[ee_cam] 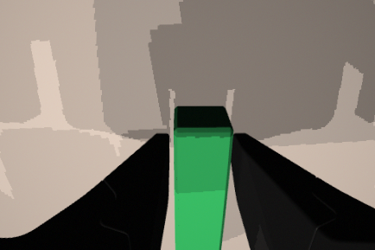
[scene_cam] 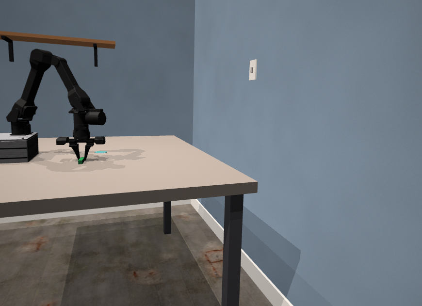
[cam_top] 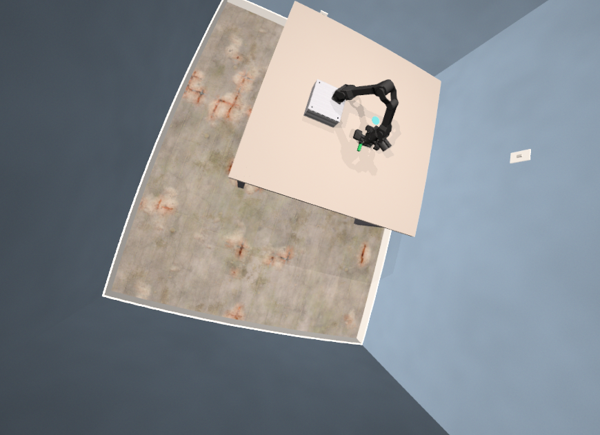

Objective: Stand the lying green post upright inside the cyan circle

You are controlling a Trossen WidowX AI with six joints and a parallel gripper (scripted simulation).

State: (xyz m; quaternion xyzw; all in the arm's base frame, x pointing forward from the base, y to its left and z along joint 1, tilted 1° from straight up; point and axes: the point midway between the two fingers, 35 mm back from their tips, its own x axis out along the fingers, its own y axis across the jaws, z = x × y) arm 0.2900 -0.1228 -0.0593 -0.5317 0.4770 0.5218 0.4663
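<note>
Right now my hand is 220 mm to the right of the cyan circle, 40 mm above it and 30 mm short of it. The rest, counted from my hand: green post 30 mm below, 20 mm to the right.
</note>
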